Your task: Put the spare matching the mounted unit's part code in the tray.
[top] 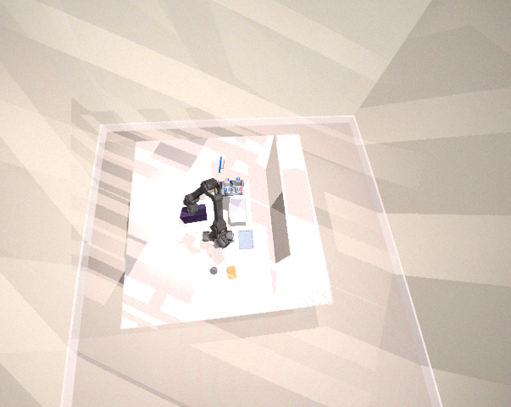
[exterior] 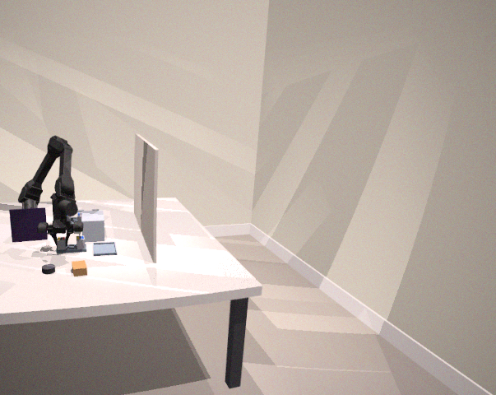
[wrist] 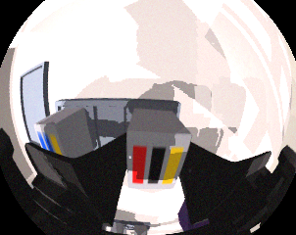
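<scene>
Right now my gripper tip is 18 cm short of the tray, 5 cm to the left of it and 1 cm above it. Also, from my gripper tip: black puck 7 cm behind, 19 cm to the right, 1 cm below; then tall thin panel 40 cm ahead, 10 cm to the left, 21 cm above; then grey box 16 cm ahead, 15 cm to the left, 3 cm above.
</scene>
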